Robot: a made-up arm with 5 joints.
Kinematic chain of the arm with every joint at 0, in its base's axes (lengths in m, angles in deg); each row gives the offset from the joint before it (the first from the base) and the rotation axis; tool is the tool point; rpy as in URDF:
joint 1: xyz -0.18 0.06 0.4 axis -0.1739 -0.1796 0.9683
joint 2: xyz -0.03 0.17 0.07 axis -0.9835 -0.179 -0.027
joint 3: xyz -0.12 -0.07 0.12 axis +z
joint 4: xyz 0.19 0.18 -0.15 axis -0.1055 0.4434 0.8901
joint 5: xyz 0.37 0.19 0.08 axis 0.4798 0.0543 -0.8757
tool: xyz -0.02 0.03 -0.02 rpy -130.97 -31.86 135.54
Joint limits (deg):
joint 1: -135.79..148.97
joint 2: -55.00..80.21
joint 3: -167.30..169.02
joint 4: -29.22..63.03
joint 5: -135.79..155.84
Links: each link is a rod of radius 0.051 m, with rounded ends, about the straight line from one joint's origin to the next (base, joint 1, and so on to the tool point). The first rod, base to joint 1, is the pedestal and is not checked.
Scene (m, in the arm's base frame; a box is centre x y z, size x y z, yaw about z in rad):
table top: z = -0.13
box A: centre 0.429 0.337 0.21 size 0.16 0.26 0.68 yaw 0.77
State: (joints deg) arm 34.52 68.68 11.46 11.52 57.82
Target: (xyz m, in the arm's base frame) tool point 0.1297 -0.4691 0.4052
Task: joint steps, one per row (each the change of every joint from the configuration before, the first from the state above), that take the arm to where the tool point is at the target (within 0.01 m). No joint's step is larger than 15 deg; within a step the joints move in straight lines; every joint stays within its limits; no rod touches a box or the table.
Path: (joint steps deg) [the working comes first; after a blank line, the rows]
Joints at the target: -79.66 52.51 -37.81 11.76 62.16
Straight joint move there: touches box A.

1: -13.87 1.65 -3.24 7.36 -0.78
2: -13.88 1.64 -3.24 7.36 -0.77
3: -13.87 1.65 -3.24 7.36 -0.78
4: -13.87 1.65 -3.24 7.35 -0.77
5: -13.88 1.65 -3.25 7.36 -0.78
6: -13.87 1.64 -3.24 7.36 -0.78
7: -13.87 1.65 -3.24 7.36 -0.77
8: -4.27 -6.92 -6.64 -12.82 2.44
9: -4.27 -6.93 -6.65 -12.82 2.44
10: -4.26 -6.92 -6.64 -12.82 2.45
11: -4.27 -6.93 -6.65 -12.81 2.44

